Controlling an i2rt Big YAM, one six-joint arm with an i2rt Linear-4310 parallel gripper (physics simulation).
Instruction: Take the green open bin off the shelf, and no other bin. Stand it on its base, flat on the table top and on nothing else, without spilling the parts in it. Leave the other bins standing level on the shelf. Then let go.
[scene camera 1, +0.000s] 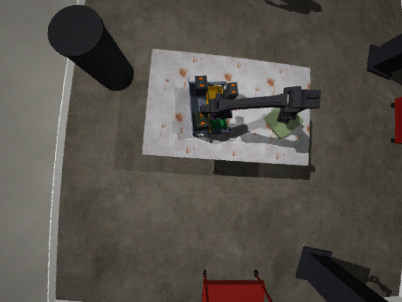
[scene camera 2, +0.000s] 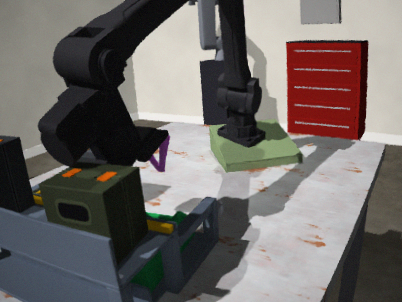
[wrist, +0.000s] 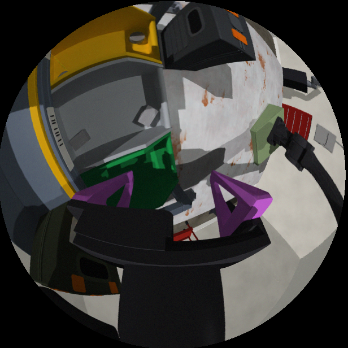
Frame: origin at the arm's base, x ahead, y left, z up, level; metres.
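Seen in the pictures: gripper, between the fingertips: (scene camera 1: 223, 116) (scene camera 2: 147, 191); arm's base, origin of its link: (scene camera 1: 284, 114) (scene camera 2: 241, 135).
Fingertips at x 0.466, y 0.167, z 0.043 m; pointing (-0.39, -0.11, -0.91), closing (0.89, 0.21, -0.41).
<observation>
Offsets run from my fingertips to a thing's top centre. Level surfaces: height alone.
The green bin {dz -0.019, dx +0.044, dy +0.039 m} (scene camera 1: 219, 124) (scene camera 2: 149, 274) (wrist: 155, 187) stands in the shelf (scene camera 1: 193, 120) (scene camera 2: 55, 247) (wrist: 17, 150), at the end beside the grey bin (wrist: 100, 107). The grey bin holds small light parts. The yellow bin {dz -0.019, dx +0.120, dy -0.160 m} (scene camera 1: 215, 92) (wrist: 105, 47) is on the grey bin's other side. My gripper (wrist: 171, 174) is open with nothing between its purple fingers. In the wrist view one finger overlaps the green bin and the other shows over the table top {dz -0.100 m} (scene camera 1: 167, 100) (scene camera 2: 315, 200) (wrist: 205, 115). Whether a finger touches the bin, and the green bin's parts, I cannot tell.
An olive case {dz +0.099, dx +0.142, dy +0.087 m} (scene camera 1: 202, 121) (scene camera 2: 92, 202) (wrist: 70, 255) stands on top of the shelf near the green bin. A dark case {dz +0.032, dx -0.012, dy -0.205 m} (scene camera 1: 231, 89) (wrist: 207, 37) stands on the table side of the yellow bin. The arm's pale green base block (scene camera 1: 284, 125) (scene camera 2: 265, 157) (wrist: 265, 135) is farther across the table.
</observation>
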